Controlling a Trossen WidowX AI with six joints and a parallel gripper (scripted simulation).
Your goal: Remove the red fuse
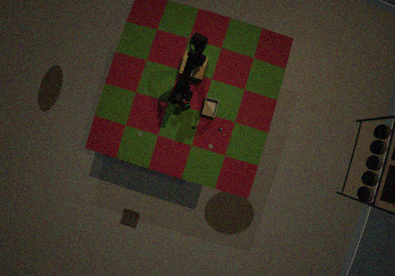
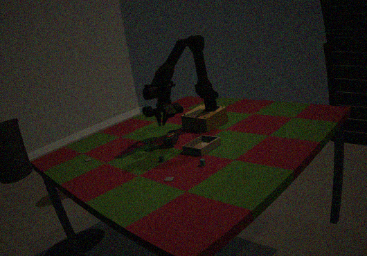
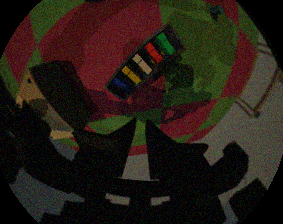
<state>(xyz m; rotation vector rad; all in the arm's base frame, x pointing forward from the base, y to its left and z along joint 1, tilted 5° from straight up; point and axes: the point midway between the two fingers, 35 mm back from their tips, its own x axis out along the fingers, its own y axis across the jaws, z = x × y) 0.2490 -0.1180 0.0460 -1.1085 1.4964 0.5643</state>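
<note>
My gripper tip is 8 cm to the right of the red fuse, 5 cm short of it and 5 cm above it. Round my gripper tip: tray 26 cm to the left, 7 cm below, 6 cm ahead.
</note>
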